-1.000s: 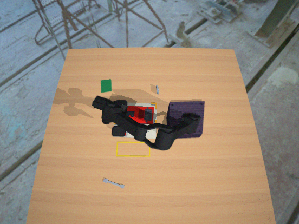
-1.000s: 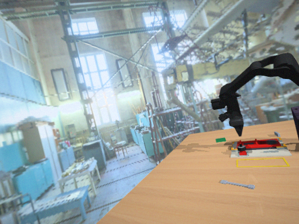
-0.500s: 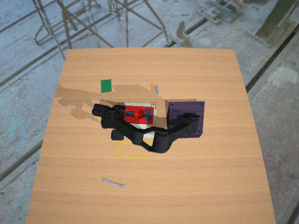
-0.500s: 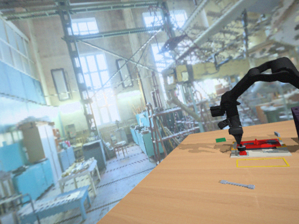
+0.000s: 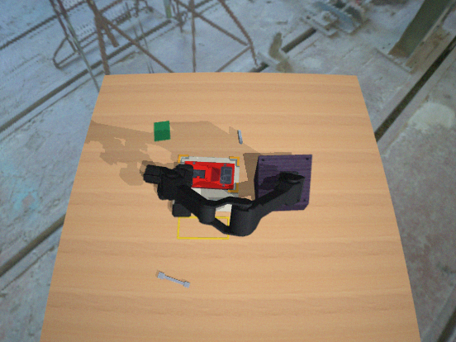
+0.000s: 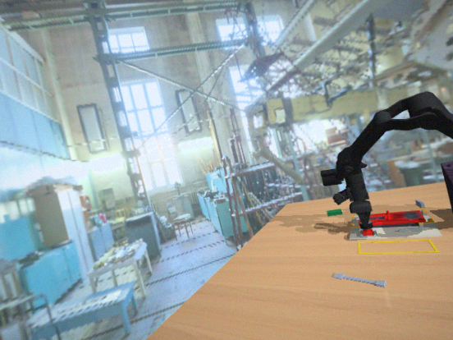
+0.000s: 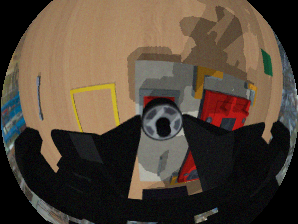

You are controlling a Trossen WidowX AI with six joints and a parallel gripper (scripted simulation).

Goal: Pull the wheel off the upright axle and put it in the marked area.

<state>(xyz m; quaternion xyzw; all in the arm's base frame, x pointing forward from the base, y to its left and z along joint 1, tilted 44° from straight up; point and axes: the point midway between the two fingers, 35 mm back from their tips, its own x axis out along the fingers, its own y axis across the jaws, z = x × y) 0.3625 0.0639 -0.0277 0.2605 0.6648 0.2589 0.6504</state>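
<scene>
The wheel lies right at my gripper tip. Round my gripper tip: grey wrench 40 mm ahead, 290 mm to the left, 40 mm below; then green patch 130 mm ahead, 330 mm to the right, 40 mm below.
</scene>
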